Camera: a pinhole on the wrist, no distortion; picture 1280 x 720 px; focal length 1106.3 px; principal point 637.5 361.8 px. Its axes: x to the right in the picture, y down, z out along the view. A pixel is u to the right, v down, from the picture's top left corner.
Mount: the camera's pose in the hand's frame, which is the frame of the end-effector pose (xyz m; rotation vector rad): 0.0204 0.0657 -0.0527 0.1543 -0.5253 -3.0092
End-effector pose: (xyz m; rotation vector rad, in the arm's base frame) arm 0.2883 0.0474 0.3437 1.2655 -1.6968 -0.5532
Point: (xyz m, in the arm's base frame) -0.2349 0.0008 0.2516
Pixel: 499 541
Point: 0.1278 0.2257 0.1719
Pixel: outside the picture
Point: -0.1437 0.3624 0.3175
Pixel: 1186 87
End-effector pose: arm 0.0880 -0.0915 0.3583 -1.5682 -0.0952 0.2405
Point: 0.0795 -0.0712 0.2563
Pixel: 704 231
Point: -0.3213 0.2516 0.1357
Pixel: 1175 289
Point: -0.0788 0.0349 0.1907
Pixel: 1122 166
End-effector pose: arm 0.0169 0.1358 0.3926 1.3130 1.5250 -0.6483
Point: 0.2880 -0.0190 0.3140
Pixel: 491 297
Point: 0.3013 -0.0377 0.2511
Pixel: 343 373
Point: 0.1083 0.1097 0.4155
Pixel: 1023 508
